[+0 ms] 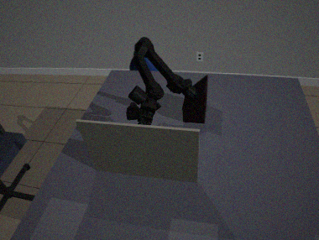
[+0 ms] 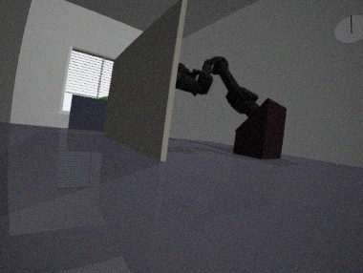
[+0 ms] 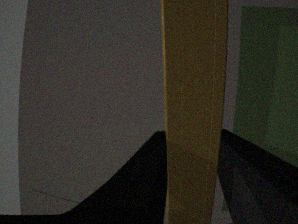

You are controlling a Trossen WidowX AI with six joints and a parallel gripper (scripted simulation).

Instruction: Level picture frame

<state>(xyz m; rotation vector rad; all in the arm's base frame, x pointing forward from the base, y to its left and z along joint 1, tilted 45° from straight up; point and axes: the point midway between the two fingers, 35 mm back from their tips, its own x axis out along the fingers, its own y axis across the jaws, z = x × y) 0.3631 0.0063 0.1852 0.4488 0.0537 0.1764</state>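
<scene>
Now: gripper tip 5 cm above the picture frame, 1 cm to the left of it and 1 cm short of it. From my gripper tip the other things lie so: wall panel 7 cm below, 2 cm ahead.
</scene>
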